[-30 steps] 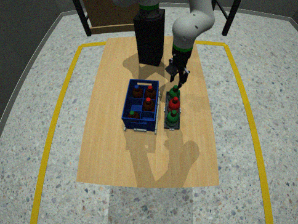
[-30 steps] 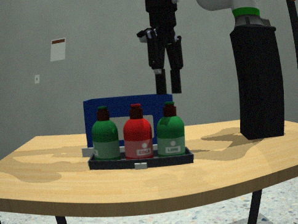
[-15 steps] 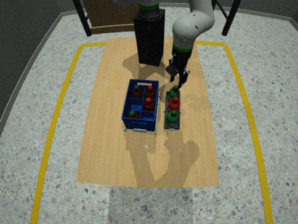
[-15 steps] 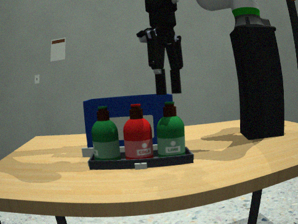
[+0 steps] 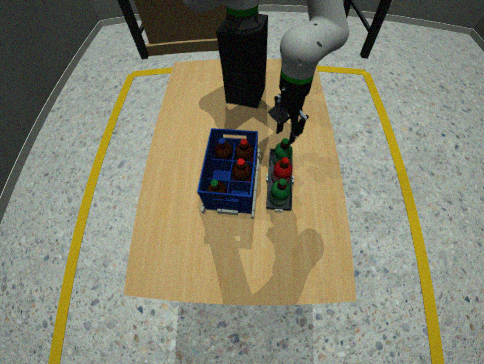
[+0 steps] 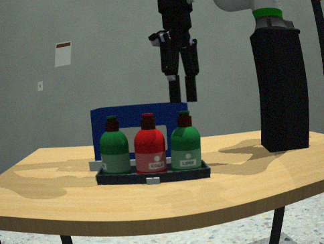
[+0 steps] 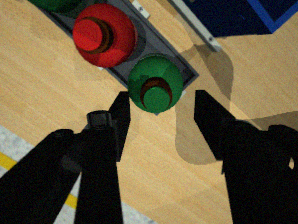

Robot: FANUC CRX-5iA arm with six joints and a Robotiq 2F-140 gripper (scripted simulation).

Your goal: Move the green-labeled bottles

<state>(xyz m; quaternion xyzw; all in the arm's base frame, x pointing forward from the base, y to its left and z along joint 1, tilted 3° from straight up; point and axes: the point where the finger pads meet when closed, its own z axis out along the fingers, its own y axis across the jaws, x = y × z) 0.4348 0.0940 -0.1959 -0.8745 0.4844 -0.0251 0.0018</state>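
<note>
My hand is 90 mm short of the red cola bottle, 20 mm to the left of it and 130 mm above it. The rest, counted from my hand: blue crate (60 mm ahead, 220 mm to the right, 130 mm below); tray (90 mm ahead, 20 mm to the right, 200 mm below).
</note>
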